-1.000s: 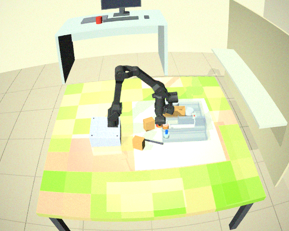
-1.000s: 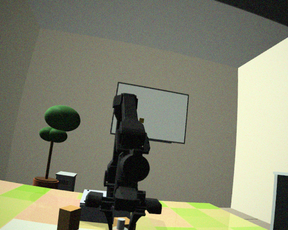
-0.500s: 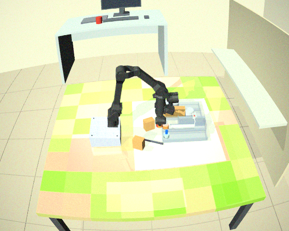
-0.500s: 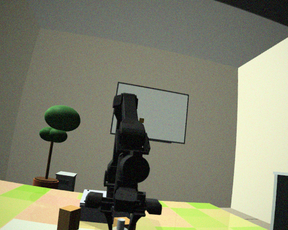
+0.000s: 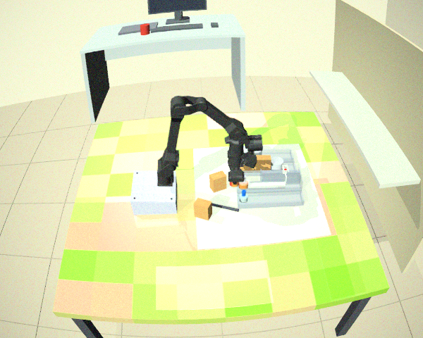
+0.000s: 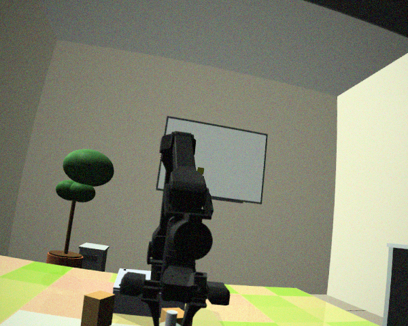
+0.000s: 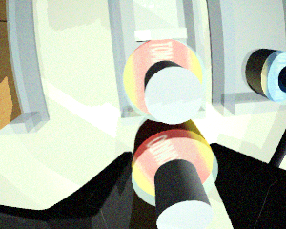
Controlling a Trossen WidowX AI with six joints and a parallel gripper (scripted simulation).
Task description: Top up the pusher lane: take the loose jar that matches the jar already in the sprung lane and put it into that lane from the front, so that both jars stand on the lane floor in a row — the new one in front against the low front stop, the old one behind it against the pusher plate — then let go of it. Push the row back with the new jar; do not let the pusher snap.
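Now: the thin dark rod 110 mm to the right of my gripper tip, 60 mm behind it and 40 mm below it. From my gripper tip the other things lie so: grey lane fixture 180 mm ahead, 30 mm below, 10 mm to the left.
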